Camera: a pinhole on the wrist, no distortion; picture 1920 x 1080 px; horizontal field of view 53.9 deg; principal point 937.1 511.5 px. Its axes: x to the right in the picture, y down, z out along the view. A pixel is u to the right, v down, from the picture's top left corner.
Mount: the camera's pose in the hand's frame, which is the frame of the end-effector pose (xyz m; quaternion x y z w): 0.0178 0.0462 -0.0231 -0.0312 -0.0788 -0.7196 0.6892
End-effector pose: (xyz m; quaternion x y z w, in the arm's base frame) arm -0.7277 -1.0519 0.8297 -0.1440 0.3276 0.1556 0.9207
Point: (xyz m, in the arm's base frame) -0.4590 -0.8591 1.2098
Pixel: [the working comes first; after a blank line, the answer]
In the camera's frame: 0.1169 0.0094 0.5155

1365 546
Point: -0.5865 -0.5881 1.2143
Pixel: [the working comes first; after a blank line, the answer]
In the camera's frame: -0.1667 -0.0441 0.5956

409 372
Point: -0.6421 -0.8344 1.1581
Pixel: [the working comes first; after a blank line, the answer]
In the camera's frame: 0.0020 -0.1000 0.4076

946 48
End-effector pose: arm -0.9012 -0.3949 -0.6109 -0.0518 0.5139 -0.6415 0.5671
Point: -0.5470 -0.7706 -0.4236
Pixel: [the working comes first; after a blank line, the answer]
In the camera's frame: 0.0905 0.0943 0.5536

1246 833
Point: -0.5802 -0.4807 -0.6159
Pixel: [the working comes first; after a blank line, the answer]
In the camera's frame: -0.1111 -0.0470 0.3055

251 221
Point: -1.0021 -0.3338 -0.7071
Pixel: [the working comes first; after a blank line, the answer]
In the camera's frame: 0.0143 0.0121 -0.1289

behind the camera
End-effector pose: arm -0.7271 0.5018 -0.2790 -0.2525 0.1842 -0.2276 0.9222
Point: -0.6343 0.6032 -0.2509
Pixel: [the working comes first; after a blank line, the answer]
In the camera's frame: -0.0266 0.0079 0.1321

556 625
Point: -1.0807 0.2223 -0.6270
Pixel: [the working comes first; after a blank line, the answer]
In the camera's frame: 0.1068 -0.1189 -0.5402

behind the camera
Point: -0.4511 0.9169 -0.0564
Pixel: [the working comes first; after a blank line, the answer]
In the camera's frame: -0.1605 -0.0267 0.5202

354 415
